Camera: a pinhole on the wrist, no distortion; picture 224 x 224 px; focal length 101.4 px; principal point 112.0 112.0 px. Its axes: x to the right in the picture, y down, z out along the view. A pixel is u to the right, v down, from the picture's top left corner.
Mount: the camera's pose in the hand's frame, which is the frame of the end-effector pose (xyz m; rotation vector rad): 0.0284 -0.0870 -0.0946 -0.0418 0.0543 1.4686
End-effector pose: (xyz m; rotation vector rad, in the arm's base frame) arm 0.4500 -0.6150 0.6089 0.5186 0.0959 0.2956
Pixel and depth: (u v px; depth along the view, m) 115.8 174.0 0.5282
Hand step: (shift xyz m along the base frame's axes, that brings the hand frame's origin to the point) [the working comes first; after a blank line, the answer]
In the camera's frame: 0.0198 0.3230 0.5282

-0.1999 -0.2929 0.3780
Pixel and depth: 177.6 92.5 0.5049
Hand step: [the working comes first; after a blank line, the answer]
In the camera's frame: 0.3266 -0.0971 0.5049

0.1543 0.0792 0.4631
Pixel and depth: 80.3 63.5 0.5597
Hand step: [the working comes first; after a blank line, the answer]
In the camera's frame: -0.1750 -0.2677 0.5597

0.4123 -0.3486 0.2781
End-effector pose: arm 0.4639 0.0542 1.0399 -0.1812 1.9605 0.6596
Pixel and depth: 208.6 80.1 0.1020
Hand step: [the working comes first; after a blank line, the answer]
In the camera's frame: 0.0972 -0.0321 0.1020

-0.0379 0.0221 -0.0575
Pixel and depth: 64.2 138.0 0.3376
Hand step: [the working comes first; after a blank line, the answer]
In the camera's frame: -0.1591 0.0866 0.3376

0.3177 -0.0599 -0.1033
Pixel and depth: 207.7 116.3 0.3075
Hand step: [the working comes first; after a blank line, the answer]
In the camera's frame: 0.2902 0.0130 0.3075

0.0411 0.2946 -0.0252
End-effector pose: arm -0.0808 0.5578 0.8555 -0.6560 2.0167 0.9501
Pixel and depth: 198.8 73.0 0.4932
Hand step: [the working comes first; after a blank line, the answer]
In the camera's frame: 0.4222 -0.1897 0.4932

-0.2273 0.4679 -0.2342
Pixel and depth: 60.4 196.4 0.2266
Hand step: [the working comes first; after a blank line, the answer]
In the camera's frame: -0.1153 0.1886 0.2266

0.2735 0.0330 0.0172
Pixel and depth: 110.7 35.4 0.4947
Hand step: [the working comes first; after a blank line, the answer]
In the camera's frame: -0.0063 -0.3737 0.4947

0.0236 0.2143 -0.5347
